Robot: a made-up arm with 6 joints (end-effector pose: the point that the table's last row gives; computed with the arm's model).
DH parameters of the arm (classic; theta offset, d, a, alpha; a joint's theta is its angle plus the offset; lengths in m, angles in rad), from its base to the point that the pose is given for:
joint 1: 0 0.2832 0 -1.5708
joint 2: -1.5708 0 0.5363 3.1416
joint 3: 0 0 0 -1.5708
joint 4: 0 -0.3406 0 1.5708
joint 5: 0 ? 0 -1.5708
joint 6: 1.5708 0 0 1.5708
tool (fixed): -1.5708 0 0 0
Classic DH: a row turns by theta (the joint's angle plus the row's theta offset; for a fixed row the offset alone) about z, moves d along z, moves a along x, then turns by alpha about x.
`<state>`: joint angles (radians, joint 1 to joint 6).
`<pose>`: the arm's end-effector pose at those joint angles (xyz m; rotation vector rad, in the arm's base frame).
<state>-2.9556 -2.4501 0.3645 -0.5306 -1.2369 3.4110</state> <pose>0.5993 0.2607 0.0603 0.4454 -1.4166 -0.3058</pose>
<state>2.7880 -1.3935 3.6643 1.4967 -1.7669 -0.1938</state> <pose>0.2430 -0.0764 0.1142 -2.1912 -1.3817 0.1933</pose>
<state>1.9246 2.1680 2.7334 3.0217 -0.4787 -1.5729</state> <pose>-0.4066 0.6177 0.1811 -0.0781 -1.5134 0.7628</pose>
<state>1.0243 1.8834 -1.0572 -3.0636 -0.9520 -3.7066</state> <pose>-0.0532 0.2360 0.0631 -0.6034 1.8730 0.1922</pose>
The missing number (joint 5, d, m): 0.1686
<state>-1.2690 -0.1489 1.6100 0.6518 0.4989 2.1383</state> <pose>-0.2004 0.1929 1.1290 1.2738 -0.2054 1.5763</pose>
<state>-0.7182 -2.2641 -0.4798 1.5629 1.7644 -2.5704</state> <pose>-0.4899 0.4263 0.2376 -0.8191 -0.1519 0.8478</pose>
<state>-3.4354 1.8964 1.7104 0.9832 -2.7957 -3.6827</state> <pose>-0.8045 0.3411 0.1866 1.4990 0.0028 -0.0143</pose>
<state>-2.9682 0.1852 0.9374 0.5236 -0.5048 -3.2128</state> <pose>-0.3107 0.0938 1.1046 -0.1841 -2.8169 -0.4731</pose>
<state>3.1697 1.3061 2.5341 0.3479 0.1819 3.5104</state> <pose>-0.5822 0.1422 0.7636 -0.4423 -1.6418 -0.6365</pose>
